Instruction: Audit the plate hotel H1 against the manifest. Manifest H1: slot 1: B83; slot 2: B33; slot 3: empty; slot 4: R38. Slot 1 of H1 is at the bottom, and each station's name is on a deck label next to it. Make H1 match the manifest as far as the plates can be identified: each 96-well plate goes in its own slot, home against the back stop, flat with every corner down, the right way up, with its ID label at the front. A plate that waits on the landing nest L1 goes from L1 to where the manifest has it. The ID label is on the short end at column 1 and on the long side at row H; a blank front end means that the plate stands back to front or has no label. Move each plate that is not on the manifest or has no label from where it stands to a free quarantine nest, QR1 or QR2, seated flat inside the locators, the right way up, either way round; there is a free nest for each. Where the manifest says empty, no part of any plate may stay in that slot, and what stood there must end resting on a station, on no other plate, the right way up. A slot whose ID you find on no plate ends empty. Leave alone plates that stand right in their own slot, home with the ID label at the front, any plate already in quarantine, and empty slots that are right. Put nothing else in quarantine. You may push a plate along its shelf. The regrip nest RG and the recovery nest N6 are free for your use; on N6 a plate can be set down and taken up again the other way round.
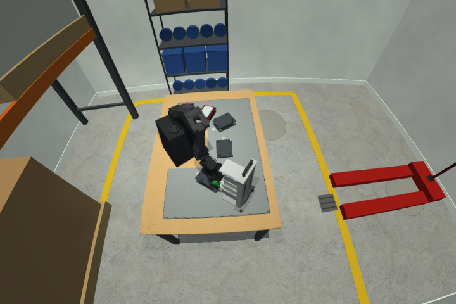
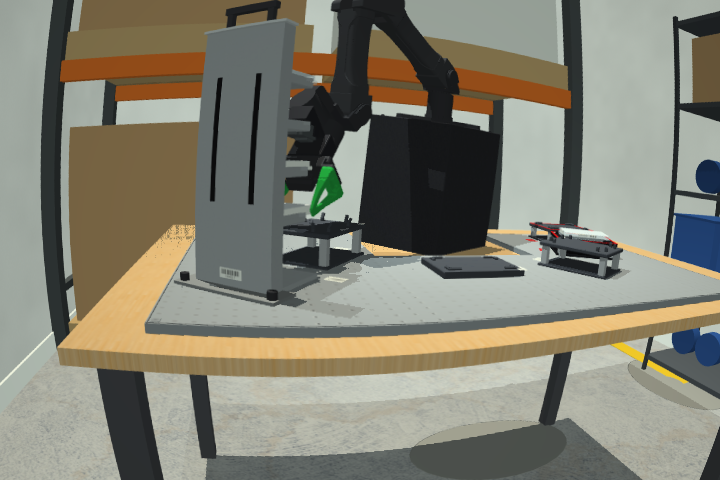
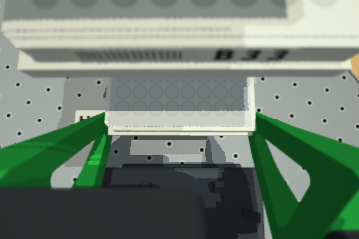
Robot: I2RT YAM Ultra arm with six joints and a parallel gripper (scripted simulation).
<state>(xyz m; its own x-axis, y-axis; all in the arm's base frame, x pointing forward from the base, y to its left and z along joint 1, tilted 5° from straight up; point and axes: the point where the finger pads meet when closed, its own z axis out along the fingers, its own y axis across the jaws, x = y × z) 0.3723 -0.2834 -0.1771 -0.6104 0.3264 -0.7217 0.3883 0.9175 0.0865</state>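
The dark regrip nest is 10 cm behind my hand, 5 cm below it and 4 cm to the left of it. The rest, counted from my hand: RG label (20 cm behind, 10 cm below, 8 cm to the left); then grey plate hotel H1 (14 cm ahead, 9 cm above, 6 cm to the right); then H1 deck label (10 cm below, 8 cm to the left, 6 cm ahead).
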